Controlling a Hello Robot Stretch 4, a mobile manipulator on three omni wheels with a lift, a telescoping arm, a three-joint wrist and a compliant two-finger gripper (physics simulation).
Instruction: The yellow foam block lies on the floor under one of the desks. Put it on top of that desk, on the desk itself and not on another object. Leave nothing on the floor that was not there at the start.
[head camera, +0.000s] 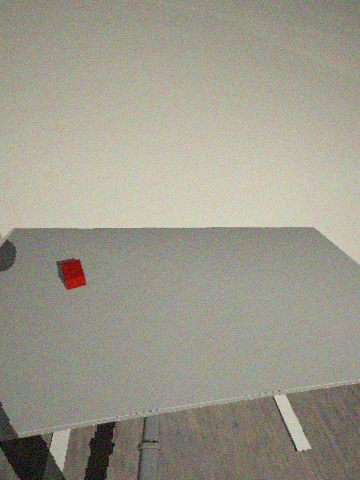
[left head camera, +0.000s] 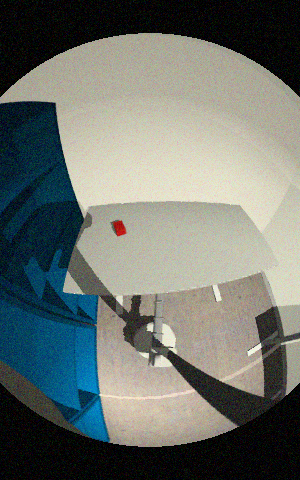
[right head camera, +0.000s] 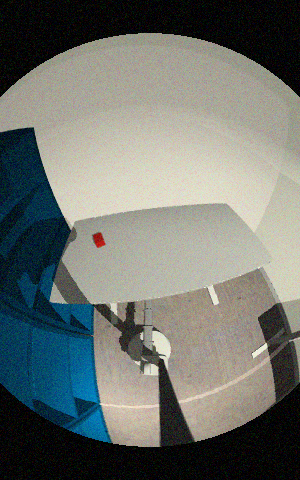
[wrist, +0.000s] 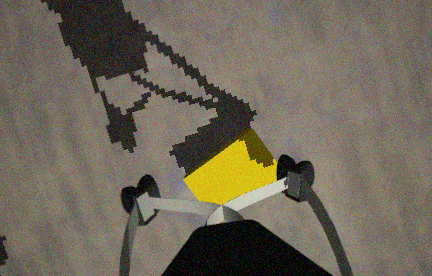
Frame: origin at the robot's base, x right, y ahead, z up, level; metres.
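Seen in the pictures: gripper, fingertip midpoint: (wrist: 217, 180).
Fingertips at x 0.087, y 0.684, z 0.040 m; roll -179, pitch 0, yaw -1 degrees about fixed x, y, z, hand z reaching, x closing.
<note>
Offsets run from my fingertips to a thing's middle. "spot": to the spot under its first point. Level surfaces: height alone.
The yellow foam block @(dx +0.018, dy -0.004, dz -0.045 m) (wrist: 227, 175) lies on the floor in the wrist view, with the gripper's dark shadow over its far corner. My gripper (wrist: 217, 180) is open. In that view the block shows between the fingertips, nearer the right one, which overlaps its right corner; whether they touch is unclear. The grey desk @(dz +0.883 m) (head camera: 200, 320) (left head camera: 190, 250) (right head camera: 170, 260) spans the head views. My arm (head camera: 149, 455) (left head camera: 158, 315) (right head camera: 148, 317) reaches in under its front edge. The desk hides the gripper and the block in the head views.
A red block @(dx -0.395, dy -0.004, dz +0.905 m) (head camera: 73, 274) (left head camera: 119, 228) (right head camera: 99, 240) sits on the desk's left part. A tall blue structure (left head camera: 30, 345) (right head camera: 50, 360) stands close on the left. A white strip, perhaps a desk foot @(spot: dx +0.711, dy -0.117, dz -0.042 m) (head camera: 292, 422) (left head camera: 216, 293) (right head camera: 213, 295), shows below the desk's front edge at the right.
</note>
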